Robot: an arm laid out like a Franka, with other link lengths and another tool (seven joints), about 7 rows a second.
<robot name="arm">
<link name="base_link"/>
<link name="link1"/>
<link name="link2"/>
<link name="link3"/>
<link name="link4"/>
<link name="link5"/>
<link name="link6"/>
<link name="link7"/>
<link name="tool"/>
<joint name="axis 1" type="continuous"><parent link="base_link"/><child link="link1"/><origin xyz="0 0 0.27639" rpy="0 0 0"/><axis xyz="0 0 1"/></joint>
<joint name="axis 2" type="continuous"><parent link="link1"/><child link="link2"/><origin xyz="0 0 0" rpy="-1.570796 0 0"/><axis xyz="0 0 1"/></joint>
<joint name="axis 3" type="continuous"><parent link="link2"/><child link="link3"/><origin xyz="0 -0.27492 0" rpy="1.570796 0 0"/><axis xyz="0 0 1"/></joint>
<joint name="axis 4" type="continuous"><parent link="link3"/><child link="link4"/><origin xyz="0.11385 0 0" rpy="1.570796 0 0"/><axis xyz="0 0 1"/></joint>
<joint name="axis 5" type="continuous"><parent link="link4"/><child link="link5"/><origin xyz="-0.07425 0.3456 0" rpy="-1.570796 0 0"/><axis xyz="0 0 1"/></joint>
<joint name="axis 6" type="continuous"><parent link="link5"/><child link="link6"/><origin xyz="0 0 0" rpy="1.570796 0 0"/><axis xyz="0 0 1"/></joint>
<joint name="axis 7" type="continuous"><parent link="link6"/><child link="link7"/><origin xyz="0.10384 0 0" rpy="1.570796 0 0"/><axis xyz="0 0 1"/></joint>
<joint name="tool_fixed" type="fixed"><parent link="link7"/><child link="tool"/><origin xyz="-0.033 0.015 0.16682" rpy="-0.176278 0 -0.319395"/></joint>
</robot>
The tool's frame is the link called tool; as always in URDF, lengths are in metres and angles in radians. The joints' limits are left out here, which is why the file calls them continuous.
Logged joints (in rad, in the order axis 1, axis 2, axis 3, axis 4, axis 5, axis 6, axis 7), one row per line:
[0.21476, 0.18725, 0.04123, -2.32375, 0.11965, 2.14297, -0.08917]
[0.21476, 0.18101, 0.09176, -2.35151, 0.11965, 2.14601, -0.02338]
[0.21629, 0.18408, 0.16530, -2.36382, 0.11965, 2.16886, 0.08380]
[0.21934, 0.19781, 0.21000, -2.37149, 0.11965, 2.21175, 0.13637]
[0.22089, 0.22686, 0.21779, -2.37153, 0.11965, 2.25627, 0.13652]
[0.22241, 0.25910, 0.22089, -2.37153, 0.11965, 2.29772, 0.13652]
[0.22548, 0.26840, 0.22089, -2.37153, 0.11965, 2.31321, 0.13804]
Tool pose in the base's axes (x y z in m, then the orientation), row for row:
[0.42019, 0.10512, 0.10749, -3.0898, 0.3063, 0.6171]
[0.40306, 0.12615, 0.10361, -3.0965, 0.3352, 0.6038]
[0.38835, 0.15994, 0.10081, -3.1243, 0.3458, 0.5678]
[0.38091, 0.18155, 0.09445, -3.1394, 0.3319, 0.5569]
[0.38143, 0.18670, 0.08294, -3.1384, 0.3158, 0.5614]
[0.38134, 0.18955, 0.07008, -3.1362, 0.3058, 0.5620]
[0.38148, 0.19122, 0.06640, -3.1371, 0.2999, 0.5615]
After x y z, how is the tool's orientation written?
As angles about the fixed x, y, z axes (roll, pitch, yaw), in radians.
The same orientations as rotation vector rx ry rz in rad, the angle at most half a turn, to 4 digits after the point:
[2.9203, 0.9180, -0.4743]
[2.9079, 0.8934, -0.5118]
[2.8987, 0.8410, -0.5133]
[2.8979, 0.8279, -0.4863]
[2.9040, 0.8365, -0.4637]
[2.9104, 0.8387, -0.4507]
[2.9126, 0.8388, -0.4419]

